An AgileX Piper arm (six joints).
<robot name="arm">
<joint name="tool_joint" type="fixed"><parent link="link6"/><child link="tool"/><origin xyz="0 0 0" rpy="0 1.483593 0"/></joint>
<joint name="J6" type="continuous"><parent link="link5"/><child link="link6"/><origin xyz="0.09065 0 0.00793" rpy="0 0 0"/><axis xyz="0.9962 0 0.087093"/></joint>
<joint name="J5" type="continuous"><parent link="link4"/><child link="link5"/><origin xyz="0 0 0" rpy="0 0 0"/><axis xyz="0 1 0"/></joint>
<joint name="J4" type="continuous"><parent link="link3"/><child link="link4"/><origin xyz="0.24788 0 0.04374" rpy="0 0 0"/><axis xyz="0.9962 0 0.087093"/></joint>
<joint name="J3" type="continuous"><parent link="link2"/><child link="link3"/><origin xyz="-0.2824 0 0.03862" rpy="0 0 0"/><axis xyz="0 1 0"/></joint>
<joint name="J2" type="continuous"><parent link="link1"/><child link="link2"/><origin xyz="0 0 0" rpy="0 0 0"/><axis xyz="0 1 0"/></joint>
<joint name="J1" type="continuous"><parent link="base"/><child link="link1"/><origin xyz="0 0 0.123" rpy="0 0 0"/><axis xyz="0 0 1"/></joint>
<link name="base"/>
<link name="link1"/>
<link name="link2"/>
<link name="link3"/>
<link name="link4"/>
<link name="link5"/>
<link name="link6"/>
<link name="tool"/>
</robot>
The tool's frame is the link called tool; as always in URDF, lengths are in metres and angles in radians. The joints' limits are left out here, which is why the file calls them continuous.
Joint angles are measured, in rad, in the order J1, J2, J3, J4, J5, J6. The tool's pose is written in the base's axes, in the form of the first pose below.
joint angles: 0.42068 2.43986 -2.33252 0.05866 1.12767 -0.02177
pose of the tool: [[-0.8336 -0.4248 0.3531 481.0], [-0.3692 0.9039 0.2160 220.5], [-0.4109 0.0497 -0.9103 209.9], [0 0 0 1]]
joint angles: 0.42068 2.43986 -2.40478 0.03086 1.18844 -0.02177
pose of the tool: [[-0.8236 -0.4277 0.3725 481.1], [-0.3797 0.9037 0.1980 218.1], [-0.4213 0.0216 -0.9066 228.3], [0 0 0 1]]
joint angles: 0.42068 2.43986 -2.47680 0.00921 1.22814 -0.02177
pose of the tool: [[-0.8073 -0.4271 0.4072 481.3], [-0.3816 0.9042 0.1917 216.2], [-0.4501 -0.0007 -0.8930 247.4], [0 0 0 1]]
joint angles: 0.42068 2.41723 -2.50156 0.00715 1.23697 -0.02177
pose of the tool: [[-0.7906 -0.4268 0.4391 478.5], [-0.3750 0.9043 0.2039 214.7], [-0.4842 -0.0035 -0.8750 266.1], [0 0 0 1]]
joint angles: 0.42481 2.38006 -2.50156 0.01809 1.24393 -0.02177
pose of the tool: [[-0.7767 -0.4325 0.4579 471.5], [-0.3689 0.9016 0.2259 215.0], [-0.5105 0.0066 -0.8598 285.1], [0 0 0 1]]
